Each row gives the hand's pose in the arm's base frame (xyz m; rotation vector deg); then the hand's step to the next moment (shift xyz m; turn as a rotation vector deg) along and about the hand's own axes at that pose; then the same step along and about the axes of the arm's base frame.
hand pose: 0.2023 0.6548 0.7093 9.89 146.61 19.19
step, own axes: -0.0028 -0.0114 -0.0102 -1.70 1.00 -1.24
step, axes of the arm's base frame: -0.0037 -0.0135 0.0067 0.82 0.39 2.15
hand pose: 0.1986 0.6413 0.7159 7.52 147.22 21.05
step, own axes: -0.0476 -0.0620 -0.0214 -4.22 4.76 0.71
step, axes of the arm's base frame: 0.0281 -0.0723 0.0235 4.06 4.03 2.88
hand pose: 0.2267 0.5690 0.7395 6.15 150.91 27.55
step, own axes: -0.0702 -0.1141 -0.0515 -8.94 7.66 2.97
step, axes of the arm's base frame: 0.0400 -0.1339 0.0326 9.28 6.73 4.02
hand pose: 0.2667 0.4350 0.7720 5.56 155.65 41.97
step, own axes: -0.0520 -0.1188 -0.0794 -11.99 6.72 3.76
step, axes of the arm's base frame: 0.0254 -0.1485 0.0205 12.43 5.84 3.79
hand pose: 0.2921 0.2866 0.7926 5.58 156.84 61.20
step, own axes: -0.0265 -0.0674 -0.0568 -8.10 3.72 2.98
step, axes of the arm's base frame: 0.0148 -0.0908 -0.0005 8.50 3.63 1.69
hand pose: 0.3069 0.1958 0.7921 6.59 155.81 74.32
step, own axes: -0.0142 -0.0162 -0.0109 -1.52 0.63 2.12
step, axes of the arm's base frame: 0.0122 -0.0203 -0.0047 1.82 1.84 -0.71
